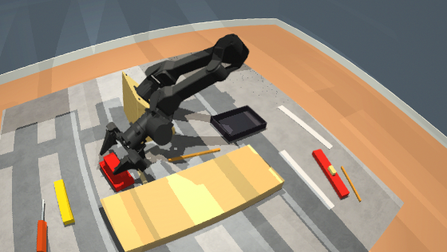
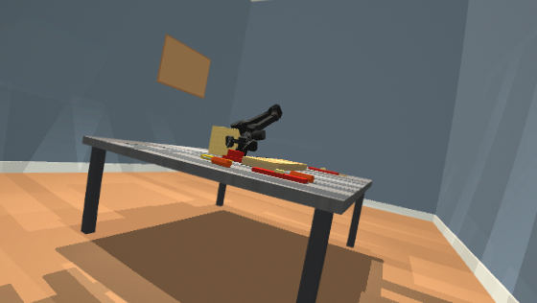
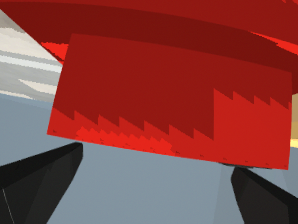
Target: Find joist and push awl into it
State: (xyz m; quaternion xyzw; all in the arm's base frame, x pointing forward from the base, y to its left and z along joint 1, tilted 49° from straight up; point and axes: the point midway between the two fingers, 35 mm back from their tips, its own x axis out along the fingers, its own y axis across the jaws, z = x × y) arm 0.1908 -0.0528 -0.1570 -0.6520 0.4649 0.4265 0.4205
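Now: the stud finder 3 cm to the left of my gripper tip, 2 cm below it and 1 cm ahead of it. The rest, counted from my gripper tip: awl: 11 cm to the left, 6 cm below, 2 cm behind; then dark tray: 51 cm to the left, 8 cm behind, 5 cm below; then yellow bar: 19 cm to the right, 6 cm below, 5 cm ahead.
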